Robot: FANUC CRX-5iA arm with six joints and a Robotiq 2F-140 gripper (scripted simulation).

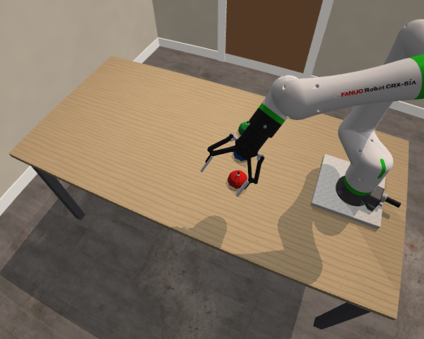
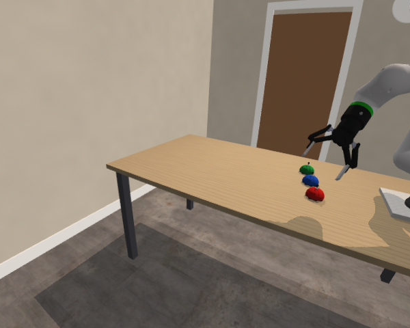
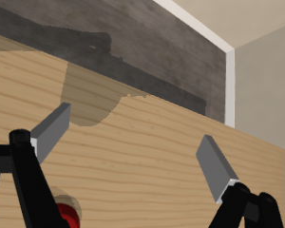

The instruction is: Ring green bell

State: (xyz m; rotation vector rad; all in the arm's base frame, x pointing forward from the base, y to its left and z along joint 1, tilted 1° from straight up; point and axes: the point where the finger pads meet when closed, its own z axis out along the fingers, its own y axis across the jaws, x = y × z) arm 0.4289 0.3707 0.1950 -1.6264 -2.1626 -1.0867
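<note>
Right now the green bell is 430 mm to the right of my hand, 170 mm below it and 120 mm ahead of it. The rest, counted from my hand: red bell: 170 mm below, 160 mm to the right, 10 mm ahead; blue bell: 300 mm to the right, 170 mm below, 70 mm ahead.
</note>
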